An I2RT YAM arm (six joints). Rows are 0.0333 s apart.
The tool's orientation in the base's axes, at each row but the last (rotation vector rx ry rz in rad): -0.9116 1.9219 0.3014; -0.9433 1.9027 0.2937; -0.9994 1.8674 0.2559; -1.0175 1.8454 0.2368; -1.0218 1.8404 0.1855; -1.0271 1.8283 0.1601; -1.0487 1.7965 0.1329; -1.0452 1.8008 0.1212; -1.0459 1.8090 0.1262
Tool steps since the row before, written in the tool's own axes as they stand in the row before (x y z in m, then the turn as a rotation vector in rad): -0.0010 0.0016 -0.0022 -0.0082 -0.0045 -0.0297; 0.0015 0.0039 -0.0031 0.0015 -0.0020 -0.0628; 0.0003 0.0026 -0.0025 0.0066 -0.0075 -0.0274; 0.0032 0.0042 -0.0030 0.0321 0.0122 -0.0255; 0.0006 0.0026 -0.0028 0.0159 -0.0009 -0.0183; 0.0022 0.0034 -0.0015 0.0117 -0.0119 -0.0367; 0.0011 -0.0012 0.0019 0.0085 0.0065 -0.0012; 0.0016 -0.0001 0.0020 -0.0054 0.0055 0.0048; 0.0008 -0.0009 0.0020 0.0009 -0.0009 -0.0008
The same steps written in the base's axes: -0.0023 0.0004 0.0017 -0.0142 -0.0156 0.0229; -0.0052 0.0002 -0.0004 -0.0399 -0.0371 0.0313; -0.0036 0.0001 0.0004 -0.0137 -0.0236 0.0103; -0.0056 -0.0008 -0.0022 -0.0313 -0.0239 -0.0168; -0.0039 -0.0002 0.0002 -0.0144 -0.0192 -0.0034; -0.0038 0.0001 -0.0021 -0.0188 -0.0333 0.0127; 0.0021 -0.0004 -0.0014 -0.0064 -0.0016 -0.0085; 0.0013 0.0000 -0.0022 0.0002 0.0091 0.0000; 0.0019 0.0000 -0.0013 0.0000 -0.0015 0.0000
